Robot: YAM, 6 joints.
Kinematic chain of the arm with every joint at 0, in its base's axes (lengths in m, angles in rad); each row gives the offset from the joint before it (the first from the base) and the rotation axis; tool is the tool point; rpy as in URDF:
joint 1: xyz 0 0 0.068 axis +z
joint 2: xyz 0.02 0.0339 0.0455 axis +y
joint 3: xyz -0.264 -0.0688 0 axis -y
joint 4: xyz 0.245 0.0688 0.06 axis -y
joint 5: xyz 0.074 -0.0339 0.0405 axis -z
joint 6: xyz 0.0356 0 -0.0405 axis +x
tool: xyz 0 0 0 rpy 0 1.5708 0
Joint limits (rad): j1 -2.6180..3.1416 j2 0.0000..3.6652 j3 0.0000..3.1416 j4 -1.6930..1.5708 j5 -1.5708..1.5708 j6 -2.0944..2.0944
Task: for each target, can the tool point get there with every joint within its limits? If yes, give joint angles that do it. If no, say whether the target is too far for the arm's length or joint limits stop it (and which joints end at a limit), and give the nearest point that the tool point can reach.
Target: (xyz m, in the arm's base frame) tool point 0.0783 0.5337 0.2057
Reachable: yes | joints 1.4670 2.3446 1.9356 -0.1546 0.6882 1.5401
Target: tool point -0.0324 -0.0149 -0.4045
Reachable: no: joint limits stop it (at a limit: joint 1, joint 2) | nearest point -0.0644 -0.0360 -0.3353 | short by 0.079 m
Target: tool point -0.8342 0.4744 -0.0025
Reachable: no: too far | nearest point -0.5573 0.3169 0.0368 | short by 0.321 m
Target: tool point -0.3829 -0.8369 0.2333
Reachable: no: too far | nearest point -0.2664 -0.5823 0.1960 | short by 0.282 m
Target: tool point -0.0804 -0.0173 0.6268
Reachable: yes | joints 0.1113 0.8320 1.6531 1.1979 0.2338 0.0609
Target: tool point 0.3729 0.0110 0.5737
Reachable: yes | joints 0.0820 2.0160 2.2698 1.1549 0.5835 1.6448
